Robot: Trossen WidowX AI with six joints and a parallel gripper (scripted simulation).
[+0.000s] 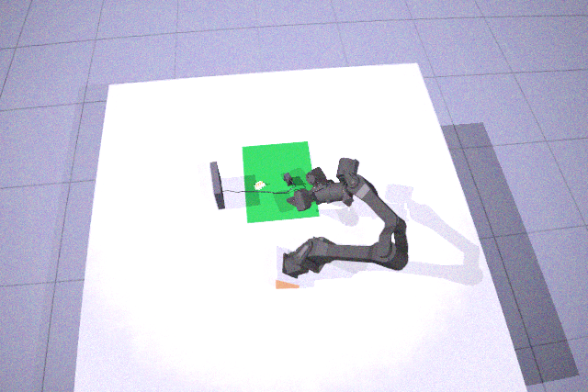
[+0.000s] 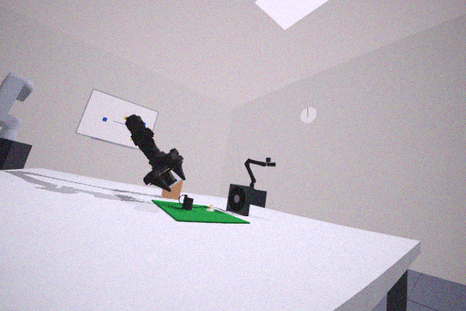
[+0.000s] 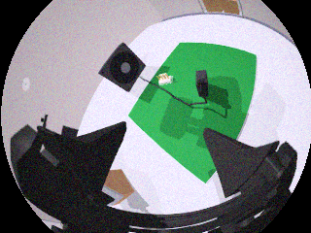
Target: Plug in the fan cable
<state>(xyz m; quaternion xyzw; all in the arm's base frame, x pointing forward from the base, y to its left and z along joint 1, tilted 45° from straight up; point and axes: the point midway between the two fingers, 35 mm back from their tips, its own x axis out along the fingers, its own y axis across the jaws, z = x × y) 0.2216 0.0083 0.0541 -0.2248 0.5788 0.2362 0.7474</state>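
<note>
Right now the dark plug is 9 cm ahead of my gripper tip, 3 cm to the left of it and 5 cm below it. From my gripper tip the other things lie so: black fan: 4 cm ahead, 25 cm to the left, 2 cm below; then four-pin header: 7 cm ahead, 13 cm to the left, 8 cm below; then green board: 10 cm ahead, 6 cm to the left, 9 cm below.
</note>
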